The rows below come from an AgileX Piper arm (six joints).
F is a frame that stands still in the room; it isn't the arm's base.
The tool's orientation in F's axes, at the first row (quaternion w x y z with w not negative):
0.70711, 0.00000, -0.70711, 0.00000
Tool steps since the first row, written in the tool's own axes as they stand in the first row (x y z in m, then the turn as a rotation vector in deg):
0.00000, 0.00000, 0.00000, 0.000, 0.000, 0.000
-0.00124, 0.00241, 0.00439, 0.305, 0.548, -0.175
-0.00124, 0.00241, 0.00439, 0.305, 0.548, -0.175
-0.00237, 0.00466, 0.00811, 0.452, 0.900, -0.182
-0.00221, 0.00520, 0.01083, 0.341, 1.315, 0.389
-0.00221, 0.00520, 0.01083, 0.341, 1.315, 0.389
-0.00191, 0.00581, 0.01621, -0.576, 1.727, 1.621
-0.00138, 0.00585, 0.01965, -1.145, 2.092, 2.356
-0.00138, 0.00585, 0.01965, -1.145, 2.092, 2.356
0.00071, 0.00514, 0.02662, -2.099, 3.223, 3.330
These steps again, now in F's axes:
0.00000, 0.00000, 0.00000, 0.000, 0.000, 0.000
-0.00439, 0.00241, -0.00124, 0.175, 0.548, 0.305
-0.00439, 0.00241, -0.00124, 0.175, 0.548, 0.305
-0.00811, 0.00466, -0.00237, 0.182, 0.900, 0.452
-0.01083, 0.00520, -0.00221, -0.389, 1.315, 0.341
-0.01083, 0.00520, -0.00221, -0.389, 1.315, 0.341
-0.01621, 0.00581, -0.00191, -1.621, 1.727, -0.576
-0.01965, 0.00585, -0.00138, -2.356, 2.092, -1.145
-0.01965, 0.00585, -0.00138, -2.356, 2.092, -1.145
-0.02662, 0.00514, 0.00071, -3.330, 3.223, -2.099

